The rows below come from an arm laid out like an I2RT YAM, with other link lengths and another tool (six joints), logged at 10 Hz.
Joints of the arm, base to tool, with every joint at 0 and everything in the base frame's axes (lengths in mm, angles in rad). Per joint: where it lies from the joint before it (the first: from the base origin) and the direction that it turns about. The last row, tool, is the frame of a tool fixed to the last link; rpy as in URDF.
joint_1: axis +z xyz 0 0 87.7
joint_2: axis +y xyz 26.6 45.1 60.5
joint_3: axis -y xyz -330 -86 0
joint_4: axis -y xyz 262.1 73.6 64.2
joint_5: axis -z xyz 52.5 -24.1 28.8
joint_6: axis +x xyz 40.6 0 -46.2
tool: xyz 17 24 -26 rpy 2.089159 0.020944 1.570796
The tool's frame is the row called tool.
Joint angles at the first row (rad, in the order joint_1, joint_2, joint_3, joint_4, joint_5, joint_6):
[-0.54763, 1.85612, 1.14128, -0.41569, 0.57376, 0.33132]
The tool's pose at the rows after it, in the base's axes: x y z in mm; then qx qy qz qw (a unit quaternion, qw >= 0):
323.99 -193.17 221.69 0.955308 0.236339 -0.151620 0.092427
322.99 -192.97 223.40 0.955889 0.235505 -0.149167 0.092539
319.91 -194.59 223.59 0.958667 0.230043 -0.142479 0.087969
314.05 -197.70 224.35 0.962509 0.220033 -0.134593 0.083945
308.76 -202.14 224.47 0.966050 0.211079 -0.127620 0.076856
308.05 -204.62 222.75 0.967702 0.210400 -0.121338 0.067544
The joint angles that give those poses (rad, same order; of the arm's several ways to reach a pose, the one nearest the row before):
[-0.54762, 1.85002, 1.13823, -0.42032, 0.57064, 0.33593]
[-0.54914, 1.84387, 1.13666, -0.42182, 0.56758, 0.33747]
[-0.55987, 1.83771, 1.12903, -0.42030, 0.55385, 0.34664]
[-0.57819, 1.82546, 1.11524, -0.41572, 0.54006, 0.35741]
[-0.59967, 1.81932, 1.10757, -0.41573, 0.52163, 0.36508]
[-0.61050, 1.82539, 1.10904, -0.41722, 0.49856, 0.36815]

